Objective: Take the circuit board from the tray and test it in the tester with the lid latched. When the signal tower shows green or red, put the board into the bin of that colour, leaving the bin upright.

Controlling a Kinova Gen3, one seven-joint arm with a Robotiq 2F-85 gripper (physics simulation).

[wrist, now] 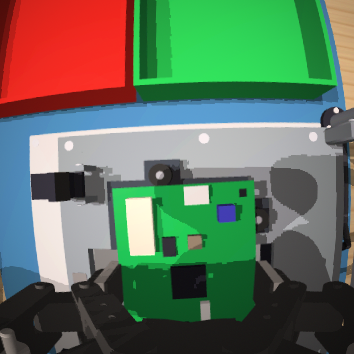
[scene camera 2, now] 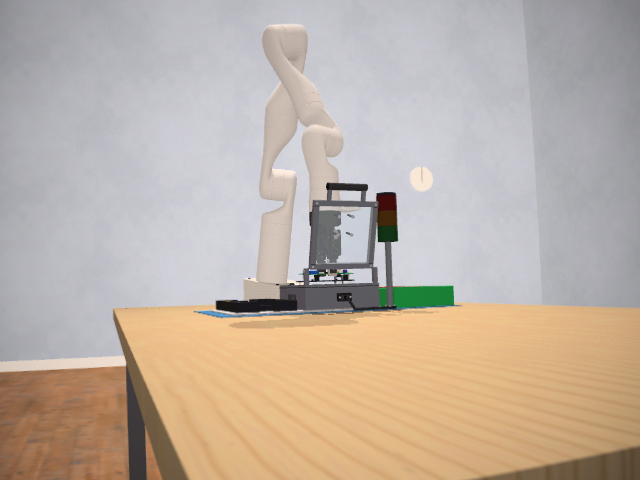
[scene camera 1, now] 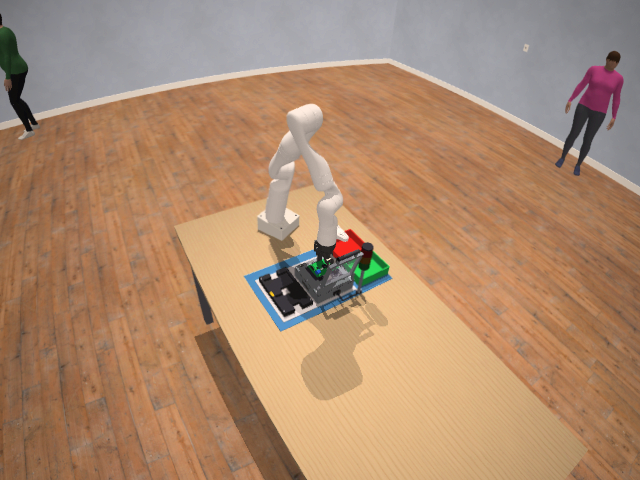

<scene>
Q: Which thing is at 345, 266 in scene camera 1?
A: A clear tester lid.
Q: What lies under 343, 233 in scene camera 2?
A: A clear tester lid.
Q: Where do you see a dark nest plate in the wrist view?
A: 160, 171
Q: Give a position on a green circuit board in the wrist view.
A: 187, 251
</scene>
